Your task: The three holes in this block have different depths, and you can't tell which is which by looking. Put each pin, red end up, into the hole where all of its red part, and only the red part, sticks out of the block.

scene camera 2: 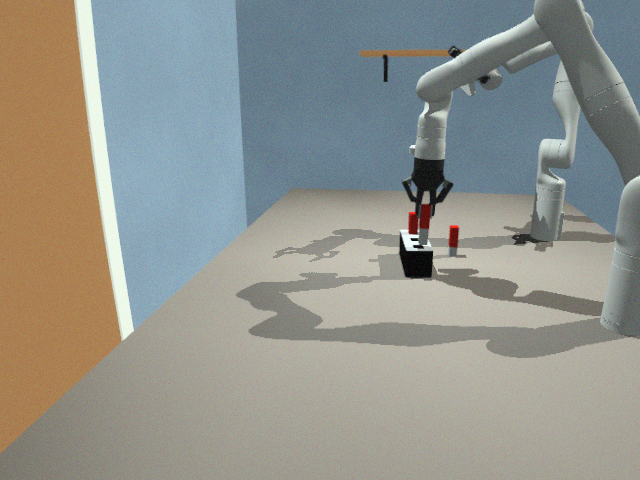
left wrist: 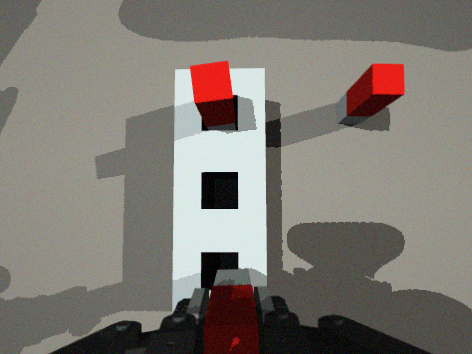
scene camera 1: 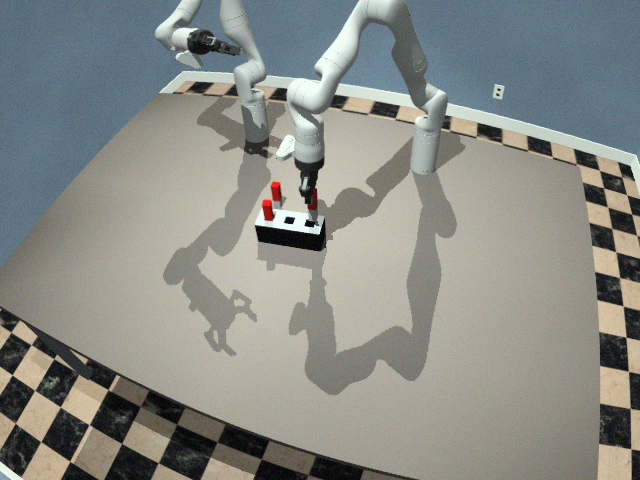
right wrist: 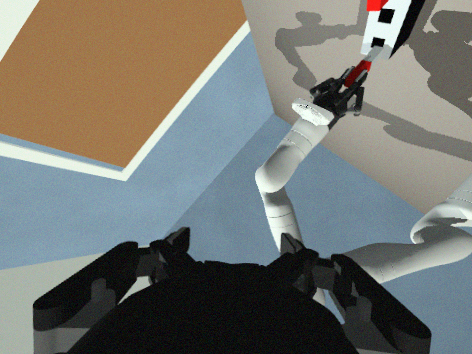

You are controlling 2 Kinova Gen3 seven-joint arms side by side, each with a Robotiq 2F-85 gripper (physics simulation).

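Where they show: left gripper, fingertip midpoint: (scene camera 2: 424, 217) (left wrist: 231, 307) (scene camera 1: 309, 200) (right wrist: 359, 70); right gripper, fingertip midpoint: (scene camera 1: 227, 46) (right wrist: 234, 240); left arm's base at its link origin: (scene camera 2: 622, 325) (scene camera 1: 422, 166); right arm's base at its link origin: (scene camera 2: 544, 237) (scene camera 1: 257, 135).
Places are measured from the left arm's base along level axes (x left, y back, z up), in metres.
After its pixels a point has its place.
Observation:
The black block with a white top (scene camera 1: 292, 236) {y -0.285, x -0.491, z 0.048 m} (scene camera 2: 416, 264) {y -0.289, x -0.407, z 0.036 m} (left wrist: 219, 155) {y -0.236, x -0.517, z 0.075 m} (right wrist: 382, 30) {y -0.256, x -0.465, z 0.075 m} has three square holes. One pin (scene camera 1: 267, 209) {y -0.235, x -0.550, z 0.120 m} (scene camera 2: 412, 222) {y -0.232, x -0.541, z 0.110 m} (left wrist: 212, 82) {y -0.223, x -0.549, z 0.135 m} stands red end up in its left-end hole in scene camera 1, slightly turned; no grey shows there. Another pin (scene camera 1: 276, 191) {y -0.115, x -0.519, z 0.072 m} (scene camera 2: 453, 236) {y -0.109, x -0.511, z 0.064 m} (left wrist: 387, 79) {y -0.103, x -0.520, z 0.091 m} stands red end up on the table behind the block. My left gripper (scene camera 1: 310, 198) {y -0.258, x -0.432, z 0.155 m} (scene camera 2: 425, 212) {y -0.258, x -0.432, z 0.155 m} (left wrist: 231, 307) {y -0.258, x -0.432, z 0.155 m} is shut on a third pin (scene camera 1: 312, 206) {y -0.272, x -0.427, z 0.143 m} (scene camera 2: 424, 222) {y -0.267, x -0.416, z 0.147 m} (right wrist: 357, 74) {y -0.252, x -0.434, z 0.170 m}, its grey end down, close above the right-end hole. The middle hole is empty. My right gripper (scene camera 1: 236, 50) {y -0.055, x -0.598, z 0.560 m} (right wrist: 234, 240) {y -0.055, x -0.598, z 0.560 m} is open and empty.
The right arm is raised high at the upper left in scene camera 1, away from the block. The left arm arches over the table (scene camera 1: 491, 310) {y -0.613, x 0.016, z 0.000 m} and comes down onto the block from above. Arm shadows cross the table.

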